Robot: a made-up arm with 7 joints. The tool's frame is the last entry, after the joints. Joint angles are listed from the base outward. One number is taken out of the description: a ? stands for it. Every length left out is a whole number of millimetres.
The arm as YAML. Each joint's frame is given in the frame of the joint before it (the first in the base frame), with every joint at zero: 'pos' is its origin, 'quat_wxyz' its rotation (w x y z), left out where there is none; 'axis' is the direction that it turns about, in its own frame. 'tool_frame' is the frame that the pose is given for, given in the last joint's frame.
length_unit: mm
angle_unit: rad
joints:
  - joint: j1
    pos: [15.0, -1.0, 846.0]
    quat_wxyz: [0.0, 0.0, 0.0, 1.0]
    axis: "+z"
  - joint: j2
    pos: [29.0, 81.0, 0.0]
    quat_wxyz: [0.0, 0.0, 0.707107, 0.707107]
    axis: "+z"
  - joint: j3
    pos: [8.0, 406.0, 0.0]
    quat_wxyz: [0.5, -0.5, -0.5, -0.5]
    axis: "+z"
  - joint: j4
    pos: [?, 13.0, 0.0]
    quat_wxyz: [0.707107, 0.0, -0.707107, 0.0]
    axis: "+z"
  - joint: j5
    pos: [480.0, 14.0, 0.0]
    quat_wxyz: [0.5, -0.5, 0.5, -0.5]
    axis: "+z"
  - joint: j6
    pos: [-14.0, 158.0, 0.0]
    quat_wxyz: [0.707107, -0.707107, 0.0, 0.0]
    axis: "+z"
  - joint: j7
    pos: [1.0, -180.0, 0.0]
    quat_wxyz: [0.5, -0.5, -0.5, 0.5]
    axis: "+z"
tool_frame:
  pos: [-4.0, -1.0, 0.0]
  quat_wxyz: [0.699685, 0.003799, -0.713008, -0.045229]
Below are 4 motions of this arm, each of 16 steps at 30 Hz.
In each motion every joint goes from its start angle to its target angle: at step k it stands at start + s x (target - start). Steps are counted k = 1, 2, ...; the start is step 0. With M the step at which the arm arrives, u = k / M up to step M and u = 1 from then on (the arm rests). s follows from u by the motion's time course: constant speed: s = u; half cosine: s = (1 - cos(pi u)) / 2; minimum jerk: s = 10 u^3 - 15 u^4 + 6 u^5.
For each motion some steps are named. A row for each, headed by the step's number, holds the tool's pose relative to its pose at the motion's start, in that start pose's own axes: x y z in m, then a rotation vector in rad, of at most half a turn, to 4 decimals.
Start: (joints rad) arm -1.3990 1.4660 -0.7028 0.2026 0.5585 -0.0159 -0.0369
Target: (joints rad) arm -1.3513 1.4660 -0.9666 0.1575 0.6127 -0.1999 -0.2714
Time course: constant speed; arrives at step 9
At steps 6, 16:
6: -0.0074 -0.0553 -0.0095 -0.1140 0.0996 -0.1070
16: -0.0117 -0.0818 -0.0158 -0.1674 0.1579 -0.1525

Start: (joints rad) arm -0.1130 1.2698 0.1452 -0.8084 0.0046 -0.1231 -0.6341
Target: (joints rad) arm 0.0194 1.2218 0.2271 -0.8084 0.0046 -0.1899 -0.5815
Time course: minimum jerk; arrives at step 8
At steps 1, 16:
1: 0.0007 -0.0018 -0.0022 0.0037 0.0013 0.0010
16: 0.0363 -0.1031 -0.1446 0.2296 0.0753 0.0661

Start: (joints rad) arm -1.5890 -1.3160 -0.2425 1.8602 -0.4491 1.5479 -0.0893
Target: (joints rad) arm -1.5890 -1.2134 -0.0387 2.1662 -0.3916 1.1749 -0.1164
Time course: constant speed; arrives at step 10
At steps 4, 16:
4: 0.0195 0.0599 -0.0222 -0.0282 0.1696 0.1347
16: 0.0319 0.1612 -0.0703 -0.1217 0.4247 0.3254

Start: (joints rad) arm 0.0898 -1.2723 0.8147 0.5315 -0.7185 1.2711 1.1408
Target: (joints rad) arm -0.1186 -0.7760 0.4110 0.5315 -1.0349 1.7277 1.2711
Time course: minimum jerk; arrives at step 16
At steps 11, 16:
11: -0.3649 0.1723 0.0829 -0.4778 -0.6861 0.3202
16: -0.4391 0.1960 0.0742 -0.6060 -0.8119 0.3711

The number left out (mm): -94.0
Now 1 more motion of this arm.
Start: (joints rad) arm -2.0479 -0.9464 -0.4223 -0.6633 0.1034 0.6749 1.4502
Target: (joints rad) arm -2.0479 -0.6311 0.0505 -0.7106 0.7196 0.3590 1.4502
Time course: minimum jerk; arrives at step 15
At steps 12, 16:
12: -0.0895 0.0581 0.2436 0.5475 0.6606 0.2775
16: -0.0966 0.0631 0.2529 0.5641 0.7092 0.3041

